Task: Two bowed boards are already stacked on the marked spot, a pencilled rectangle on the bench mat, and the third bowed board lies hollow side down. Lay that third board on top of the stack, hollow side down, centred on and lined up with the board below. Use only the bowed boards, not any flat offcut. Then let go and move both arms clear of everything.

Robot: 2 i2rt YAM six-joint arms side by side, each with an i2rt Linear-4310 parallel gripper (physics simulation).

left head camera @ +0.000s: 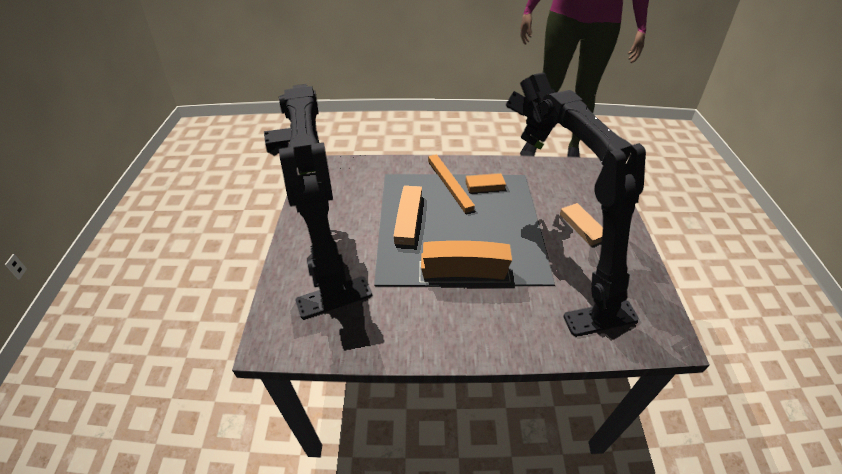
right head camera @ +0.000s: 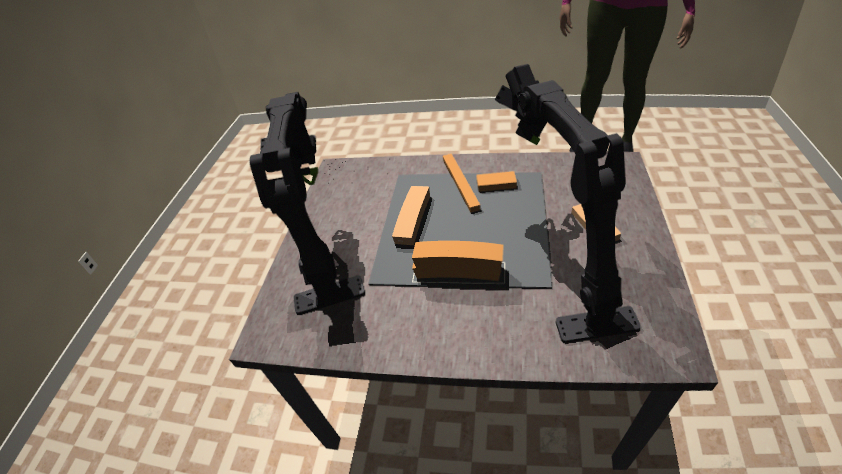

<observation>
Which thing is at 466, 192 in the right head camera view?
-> A long thin offcut.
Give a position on a bowed board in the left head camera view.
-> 406, 224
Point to a bowed board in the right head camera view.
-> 408, 222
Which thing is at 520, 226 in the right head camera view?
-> A grey bench mat.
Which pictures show the long thin offcut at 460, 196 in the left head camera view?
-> The left head camera view and the right head camera view: all of them.
</observation>
